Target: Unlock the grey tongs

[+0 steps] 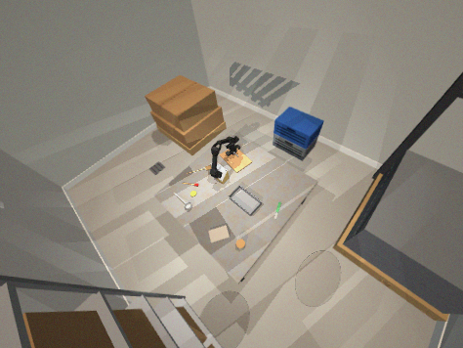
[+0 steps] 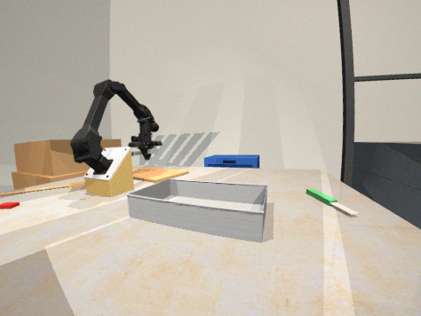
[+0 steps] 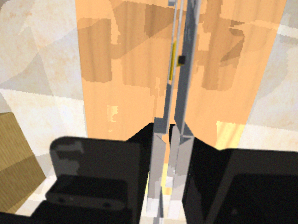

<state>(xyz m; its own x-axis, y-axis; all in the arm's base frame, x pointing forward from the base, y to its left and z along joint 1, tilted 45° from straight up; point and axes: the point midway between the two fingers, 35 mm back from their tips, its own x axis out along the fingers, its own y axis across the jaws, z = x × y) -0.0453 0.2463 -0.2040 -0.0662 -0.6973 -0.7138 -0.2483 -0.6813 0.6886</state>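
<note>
Now: gripper tip 8 cm above the wooden board and 1 cm to the right of it. Also, from my gripper tip: green-handled tool: 77 cm ahead, 29 cm to the right, 8 cm below; red brush: 56 cm to the right, 18 cm behind, 8 cm below; grey roasting tin: 44 cm ahead, 38 cm to the right, 6 cm below.
</note>
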